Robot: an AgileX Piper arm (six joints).
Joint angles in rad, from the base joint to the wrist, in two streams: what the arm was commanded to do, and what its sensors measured. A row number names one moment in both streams.
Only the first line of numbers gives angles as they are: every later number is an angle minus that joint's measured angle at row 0.
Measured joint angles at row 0: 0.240, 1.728, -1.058, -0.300, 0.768, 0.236
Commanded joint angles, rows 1 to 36: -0.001, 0.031, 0.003, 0.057, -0.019, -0.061; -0.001, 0.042, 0.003, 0.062, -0.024, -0.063; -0.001, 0.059, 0.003, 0.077, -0.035, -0.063; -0.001, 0.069, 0.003, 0.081, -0.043, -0.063; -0.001, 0.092, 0.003, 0.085, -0.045, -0.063; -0.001, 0.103, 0.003, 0.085, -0.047, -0.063; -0.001, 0.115, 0.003, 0.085, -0.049, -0.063; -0.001, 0.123, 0.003, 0.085, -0.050, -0.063; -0.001, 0.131, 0.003, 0.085, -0.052, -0.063; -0.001, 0.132, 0.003, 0.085, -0.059, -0.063; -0.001, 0.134, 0.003, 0.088, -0.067, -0.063; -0.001, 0.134, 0.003, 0.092, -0.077, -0.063; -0.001, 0.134, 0.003, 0.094, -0.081, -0.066; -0.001, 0.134, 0.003, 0.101, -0.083, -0.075; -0.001, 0.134, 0.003, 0.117, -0.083, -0.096; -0.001, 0.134, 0.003, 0.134, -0.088, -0.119; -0.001, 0.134, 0.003, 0.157, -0.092, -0.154; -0.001, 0.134, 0.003, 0.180, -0.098, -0.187; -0.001, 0.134, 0.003, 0.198, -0.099, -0.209; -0.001, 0.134, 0.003, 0.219, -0.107, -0.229; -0.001, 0.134, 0.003, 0.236, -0.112, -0.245; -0.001, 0.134, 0.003, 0.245, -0.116, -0.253; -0.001, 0.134, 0.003, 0.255, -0.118, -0.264; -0.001, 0.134, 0.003, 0.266, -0.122, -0.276; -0.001, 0.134, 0.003, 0.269, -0.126, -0.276; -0.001, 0.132, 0.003, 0.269, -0.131, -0.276; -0.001, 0.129, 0.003, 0.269, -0.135, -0.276; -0.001, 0.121, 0.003, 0.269, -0.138, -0.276; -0.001, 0.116, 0.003, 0.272, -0.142, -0.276; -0.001, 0.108, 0.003, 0.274, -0.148, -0.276; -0.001, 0.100, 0.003, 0.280, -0.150, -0.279; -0.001, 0.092, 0.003, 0.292, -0.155, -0.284; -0.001, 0.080, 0.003, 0.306, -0.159, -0.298; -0.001, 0.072, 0.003, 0.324, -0.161, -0.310; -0.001, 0.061, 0.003, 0.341, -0.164, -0.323; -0.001, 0.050, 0.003, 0.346, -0.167, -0.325
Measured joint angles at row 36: 0.000, 0.085, -0.002, 0.319, -0.143, -0.288
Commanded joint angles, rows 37 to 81: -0.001, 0.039, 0.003, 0.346, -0.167, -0.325; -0.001, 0.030, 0.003, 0.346, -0.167, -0.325; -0.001, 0.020, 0.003, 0.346, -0.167, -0.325; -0.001, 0.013, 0.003, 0.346, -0.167, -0.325; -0.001, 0.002, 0.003, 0.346, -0.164, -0.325; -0.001, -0.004, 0.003, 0.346, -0.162, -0.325; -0.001, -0.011, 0.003, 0.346, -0.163, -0.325; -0.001, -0.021, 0.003, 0.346, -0.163, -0.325; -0.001, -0.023, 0.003, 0.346, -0.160, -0.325; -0.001, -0.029, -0.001, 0.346, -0.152, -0.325; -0.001, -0.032, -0.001, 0.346, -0.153, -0.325; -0.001, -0.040, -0.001, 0.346, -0.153, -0.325; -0.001, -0.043, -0.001, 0.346, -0.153, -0.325; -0.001, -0.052, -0.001, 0.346, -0.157, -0.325; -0.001, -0.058, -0.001, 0.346, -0.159, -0.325; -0.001, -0.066, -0.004, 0.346, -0.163, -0.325; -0.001, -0.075, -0.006, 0.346, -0.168, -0.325; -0.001, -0.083, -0.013, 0.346, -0.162, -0.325; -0.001, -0.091, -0.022, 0.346, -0.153, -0.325; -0.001, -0.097, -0.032, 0.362, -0.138, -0.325; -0.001, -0.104, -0.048, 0.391, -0.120, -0.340; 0.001, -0.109, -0.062, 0.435, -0.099, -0.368; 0.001, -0.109, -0.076, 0.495, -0.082, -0.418; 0.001, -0.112, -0.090, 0.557, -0.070, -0.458; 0.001, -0.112, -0.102, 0.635, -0.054, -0.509; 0.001, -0.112, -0.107, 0.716, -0.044, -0.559; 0.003, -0.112, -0.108, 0.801, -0.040, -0.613; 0.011, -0.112, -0.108, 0.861, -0.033, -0.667; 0.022, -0.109, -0.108, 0.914, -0.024, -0.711; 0.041, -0.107, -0.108, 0.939, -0.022, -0.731; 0.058, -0.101, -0.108, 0.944, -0.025, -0.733; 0.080, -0.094, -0.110, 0.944, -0.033, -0.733; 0.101, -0.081, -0.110, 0.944, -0.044, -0.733; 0.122, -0.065, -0.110, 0.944, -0.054, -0.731; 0.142, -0.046, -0.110, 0.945, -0.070, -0.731; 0.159, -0.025, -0.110, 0.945, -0.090, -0.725; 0.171, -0.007, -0.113, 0.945, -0.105, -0.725; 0.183, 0.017, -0.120, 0.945, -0.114, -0.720; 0.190, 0.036, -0.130, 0.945, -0.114, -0.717; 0.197, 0.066, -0.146, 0.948, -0.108, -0.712; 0.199, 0.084, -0.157, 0.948, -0.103, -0.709; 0.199, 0.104, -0.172, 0.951, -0.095, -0.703; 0.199, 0.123, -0.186, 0.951, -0.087, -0.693; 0.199, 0.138, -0.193, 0.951, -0.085, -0.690; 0.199, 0.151, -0.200, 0.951, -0.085, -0.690
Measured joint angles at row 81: 0.197, 0.104, -0.160, 0.936, -0.088, -0.704
